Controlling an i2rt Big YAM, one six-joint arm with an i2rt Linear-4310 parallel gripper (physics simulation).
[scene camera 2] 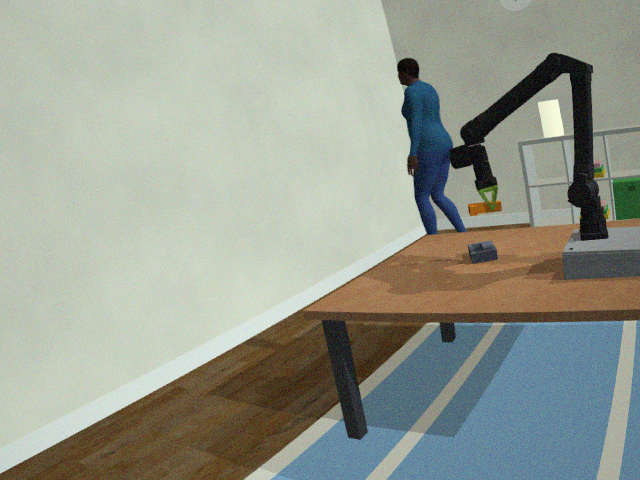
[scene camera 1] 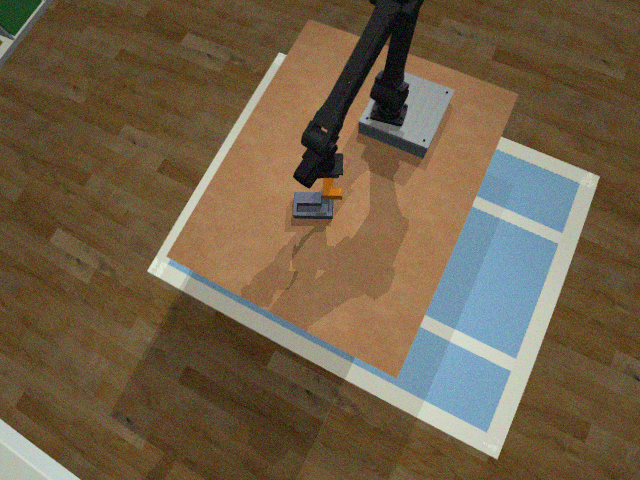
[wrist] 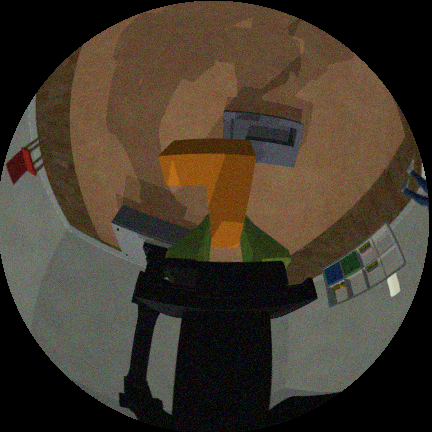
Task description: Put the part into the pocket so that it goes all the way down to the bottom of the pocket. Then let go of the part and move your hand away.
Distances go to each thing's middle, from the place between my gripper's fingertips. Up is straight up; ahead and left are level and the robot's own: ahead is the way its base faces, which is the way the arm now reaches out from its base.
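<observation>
My gripper is 1 cm below the orange L-shaped part [wrist: 225,165], 3 cm short of it and 2 cm to the right of it, as I see it.
</observation>
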